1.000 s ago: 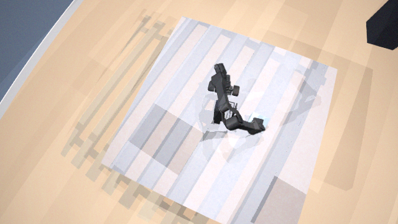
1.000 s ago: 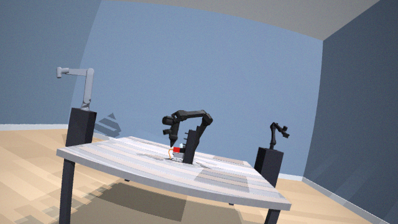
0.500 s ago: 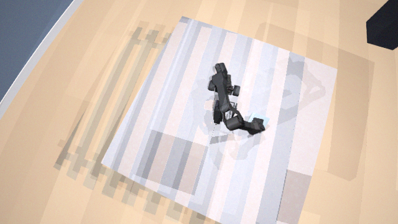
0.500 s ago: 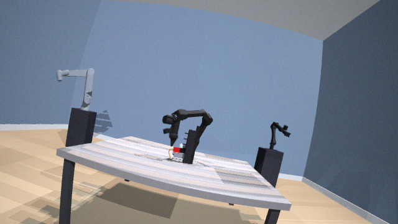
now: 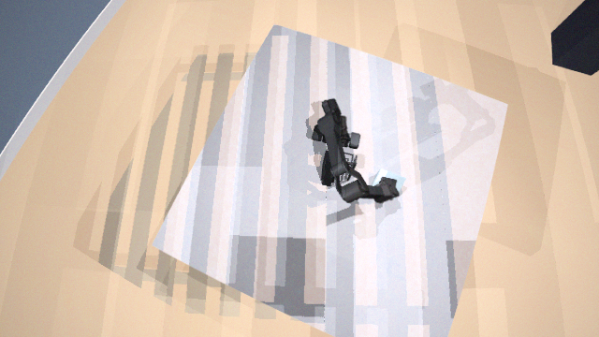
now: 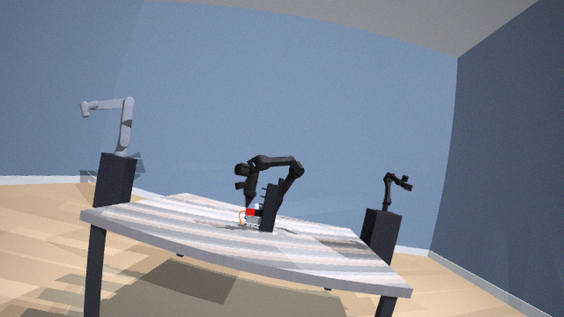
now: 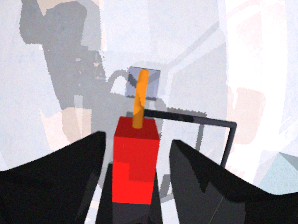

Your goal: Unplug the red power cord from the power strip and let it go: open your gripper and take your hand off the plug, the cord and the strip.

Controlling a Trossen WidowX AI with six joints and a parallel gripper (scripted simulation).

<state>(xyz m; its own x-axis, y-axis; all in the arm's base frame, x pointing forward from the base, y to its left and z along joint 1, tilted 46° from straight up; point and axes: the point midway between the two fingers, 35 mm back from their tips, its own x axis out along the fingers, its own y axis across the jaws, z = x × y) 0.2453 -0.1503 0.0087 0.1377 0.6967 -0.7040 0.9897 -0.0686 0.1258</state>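
The red plug is 40 mm to the left of my gripper tip, 10 mm below it and 10 mm behind it. Also, from my gripper tip: black strip (120 mm to the left, 20 mm above, 10 mm behind).
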